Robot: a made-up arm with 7 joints. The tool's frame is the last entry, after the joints. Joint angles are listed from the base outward. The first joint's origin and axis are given. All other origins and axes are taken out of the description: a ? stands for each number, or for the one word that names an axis. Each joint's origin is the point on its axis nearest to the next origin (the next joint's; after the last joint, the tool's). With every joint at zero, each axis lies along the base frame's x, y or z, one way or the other. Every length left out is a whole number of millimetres.
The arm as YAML. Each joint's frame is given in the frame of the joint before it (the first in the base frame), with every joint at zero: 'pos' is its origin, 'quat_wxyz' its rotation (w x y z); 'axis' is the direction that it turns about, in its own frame. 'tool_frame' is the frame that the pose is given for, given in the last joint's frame.
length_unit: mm
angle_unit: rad
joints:
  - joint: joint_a
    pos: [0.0, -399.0, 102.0]
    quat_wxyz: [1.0, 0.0, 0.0, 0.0]
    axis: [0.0, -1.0, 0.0]
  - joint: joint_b
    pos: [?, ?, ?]
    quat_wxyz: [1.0, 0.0, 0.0, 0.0]
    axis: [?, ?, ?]
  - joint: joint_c
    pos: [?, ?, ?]
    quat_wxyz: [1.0, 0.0, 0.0, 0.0]
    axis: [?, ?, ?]
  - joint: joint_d
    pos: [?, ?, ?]
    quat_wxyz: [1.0, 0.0, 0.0, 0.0]
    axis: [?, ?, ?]
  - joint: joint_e
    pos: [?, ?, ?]
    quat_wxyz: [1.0, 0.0, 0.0, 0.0]
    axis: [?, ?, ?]
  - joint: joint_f
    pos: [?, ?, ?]
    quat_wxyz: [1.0, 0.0, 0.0, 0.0]
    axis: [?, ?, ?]
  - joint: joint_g
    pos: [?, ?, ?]
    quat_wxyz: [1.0, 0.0, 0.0, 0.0]
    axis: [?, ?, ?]
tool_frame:
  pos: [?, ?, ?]
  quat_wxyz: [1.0, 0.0, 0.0, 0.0]
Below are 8 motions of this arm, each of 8 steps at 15 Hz.
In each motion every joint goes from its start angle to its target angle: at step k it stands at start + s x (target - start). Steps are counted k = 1, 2, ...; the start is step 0. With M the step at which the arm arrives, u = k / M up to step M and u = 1 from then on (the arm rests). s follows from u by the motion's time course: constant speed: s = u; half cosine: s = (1 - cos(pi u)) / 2; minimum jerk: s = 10 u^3 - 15 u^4 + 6 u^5.
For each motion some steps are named. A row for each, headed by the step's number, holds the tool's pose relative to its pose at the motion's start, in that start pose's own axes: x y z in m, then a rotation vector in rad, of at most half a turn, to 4 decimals.
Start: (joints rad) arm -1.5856 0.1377 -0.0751 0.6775 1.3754 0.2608 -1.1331
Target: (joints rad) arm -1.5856 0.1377 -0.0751 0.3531 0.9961 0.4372 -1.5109
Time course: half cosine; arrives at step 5
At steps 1, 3, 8:
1: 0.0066 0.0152 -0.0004 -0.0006 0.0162 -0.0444
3: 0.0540 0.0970 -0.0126 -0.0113 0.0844 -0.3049
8: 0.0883 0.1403 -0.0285 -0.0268 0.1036 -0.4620

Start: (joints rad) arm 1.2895 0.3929 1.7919 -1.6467 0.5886 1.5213 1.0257
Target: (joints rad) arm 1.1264 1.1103 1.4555 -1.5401 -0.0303 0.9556 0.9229
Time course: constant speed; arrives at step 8
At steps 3, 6, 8:
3: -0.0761 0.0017 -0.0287 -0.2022 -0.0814 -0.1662
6: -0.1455 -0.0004 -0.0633 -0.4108 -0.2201 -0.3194
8: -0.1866 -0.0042 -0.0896 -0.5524 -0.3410 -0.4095

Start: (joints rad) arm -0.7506 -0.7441 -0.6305 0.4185 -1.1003 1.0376 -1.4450
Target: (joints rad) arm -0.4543 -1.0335 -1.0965 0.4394 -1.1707 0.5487 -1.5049
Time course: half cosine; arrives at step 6
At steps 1, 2, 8:
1: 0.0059 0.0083 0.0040 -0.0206 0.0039 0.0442
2: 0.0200 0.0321 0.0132 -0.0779 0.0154 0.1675
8: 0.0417 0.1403 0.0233 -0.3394 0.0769 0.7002

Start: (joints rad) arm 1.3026 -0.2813 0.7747 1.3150 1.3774 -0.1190 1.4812
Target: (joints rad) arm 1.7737 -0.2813 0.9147 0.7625 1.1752 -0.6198 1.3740
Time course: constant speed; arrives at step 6
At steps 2, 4, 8:
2: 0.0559 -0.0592 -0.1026 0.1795 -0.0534 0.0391
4: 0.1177 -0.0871 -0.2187 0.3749 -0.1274 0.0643
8: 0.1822 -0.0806 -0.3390 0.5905 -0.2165 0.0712

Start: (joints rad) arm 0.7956 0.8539 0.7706 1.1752 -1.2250 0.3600 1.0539
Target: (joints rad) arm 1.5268 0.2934 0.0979 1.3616 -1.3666 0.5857 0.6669
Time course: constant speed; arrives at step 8
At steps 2, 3, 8:
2: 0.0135 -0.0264 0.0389 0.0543 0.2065 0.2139
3: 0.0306 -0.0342 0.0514 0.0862 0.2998 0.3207
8: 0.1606 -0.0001 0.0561 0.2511 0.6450 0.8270

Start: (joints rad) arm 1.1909 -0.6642 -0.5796 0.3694 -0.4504 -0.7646 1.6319
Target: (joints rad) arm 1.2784 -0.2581 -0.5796 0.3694 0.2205 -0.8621 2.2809
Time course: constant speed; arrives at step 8
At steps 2, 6, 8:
2: -0.0273 0.0083 0.0186 -0.1410 0.1116 -0.0394
6: -0.0837 0.0368 0.0597 -0.4147 0.3556 -0.0930
8: -0.1120 0.0574 0.0814 -0.5433 0.4871 -0.1051

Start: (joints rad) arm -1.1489 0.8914 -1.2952 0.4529 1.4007 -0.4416 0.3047
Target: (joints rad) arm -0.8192 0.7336 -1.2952 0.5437 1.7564 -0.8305 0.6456
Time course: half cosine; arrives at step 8
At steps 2, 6, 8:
2: -0.0200 -0.0260 -0.0295 0.0463 -0.0435 -0.0563
6: -0.1170 -0.0922 -0.1899 0.2430 -0.1639 -0.4059
8: -0.1357 -0.0935 -0.2234 0.2784 -0.1662 -0.4898

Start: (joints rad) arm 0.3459 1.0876 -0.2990 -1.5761 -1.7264 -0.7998 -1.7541
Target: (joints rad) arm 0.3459 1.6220 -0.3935 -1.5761 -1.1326 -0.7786 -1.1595
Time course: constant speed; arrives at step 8
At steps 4, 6, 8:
4: 0.0147 -0.1269 0.1174 0.1256 -0.0691 -0.0908
6: 0.0207 -0.2022 0.1550 0.1800 -0.0937 -0.1750
8: 0.0236 -0.2799 0.1778 0.2267 -0.1049 -0.2819

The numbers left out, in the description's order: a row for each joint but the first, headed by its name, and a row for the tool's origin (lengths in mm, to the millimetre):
joint_b: xyz -135.0 0.0 71.0, axis -1.0 0.0 0.0
joint_c: xyz 0.0 -12.0 -57.0, axis 0.0 -1.0 0.0
joint_d: xyz -107.0 0.0 194.0, axis 0.0 0.0 -1.0
joint_e: xyz -165.0 -35.0 0.0, axis 1.0 0.0 0.0
joint_f: xyz 0.0 -197.0 108.0, axis 0.0 1.0 0.0
joint_g: xyz -13.0 0.0 101.0, axis -1.0 0.0 0.0
tool: xyz 0.0 -46.0 85.0

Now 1 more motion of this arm.
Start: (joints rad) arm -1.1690 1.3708 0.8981 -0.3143 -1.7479 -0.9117 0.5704
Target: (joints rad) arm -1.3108 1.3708 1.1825 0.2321 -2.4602 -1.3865 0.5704
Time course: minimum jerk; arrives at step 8
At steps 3, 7, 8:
3: 0.0349 0.0394 0.0637 -0.1337 -0.0587 0.1163
7: 0.1304 0.1480 0.1408 -0.2260 -0.2110 0.4860
8: 0.1325 0.1503 0.1412 -0.2236 -0.2143 0.4944

